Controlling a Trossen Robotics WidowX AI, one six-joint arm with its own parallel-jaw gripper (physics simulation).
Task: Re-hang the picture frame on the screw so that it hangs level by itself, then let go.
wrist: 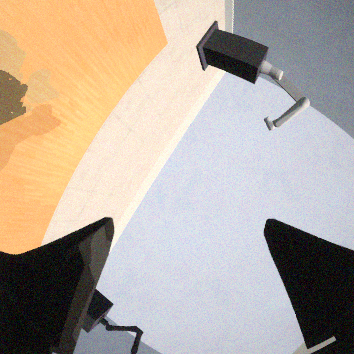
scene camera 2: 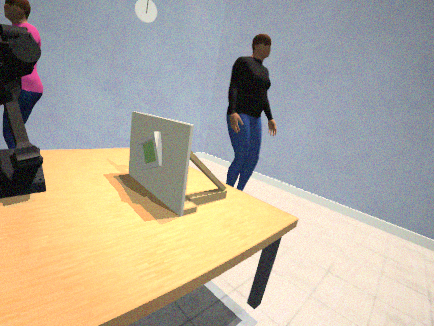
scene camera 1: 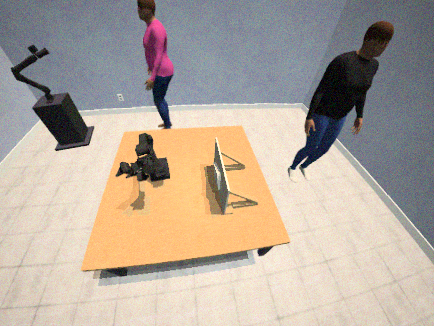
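Where they show: gripper, fingertip midpoint: (wrist: 191, 227) (scene camera 1: 120, 177); arm's base, link origin: (scene camera 2: 25, 170) (scene camera 1: 161, 170).
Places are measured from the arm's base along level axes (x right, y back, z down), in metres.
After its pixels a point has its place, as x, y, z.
The small picture frame (scene camera 1: 218, 179) @[0.311, -0.366, -0.147] (scene camera 2: 158, 148) @[0.318, -0.366, -0.131], with a white edge and a green picture, is on the arm-facing side of an upright grey panel (scene camera 1: 223, 189) @[0.344, -0.381, -0.082] (scene camera 2: 172, 175). It looks tilted in the scene camera 2 view. The screw cannot be made out, so I cannot tell how the frame is held. My gripper (scene camera 1: 120, 170) @[0.240, 0.200, -0.277] (wrist: 191, 227) @[0.240, 0.200, -0.277] is open and empty, high over the left part of the table and well away from the frame, facing away from the panel. The frame does not show in the wrist view.
Two angled braces (scene camera 1: 243, 200) @[0.416, -0.538, 0.038] (scene camera 2: 210, 172) @[0.449, -0.524, -0.056] stand behind the panel on the wooden table (scene camera 1: 175, 240) @[0.542, -0.015, 0.078] (scene camera 2: 90, 260) @[0.494, -0.045, 0.078] (wrist: 100, 60) @[0.373, 0.374, 0.078]. A person in pink (scene camera 1: 158, 50) (scene camera 2: 31, 75) and one in black (scene camera 1: 345, 82) (scene camera 2: 249, 85) stand beyond it. A dark pedestal (scene camera 1: 62, 120) carries another arm.
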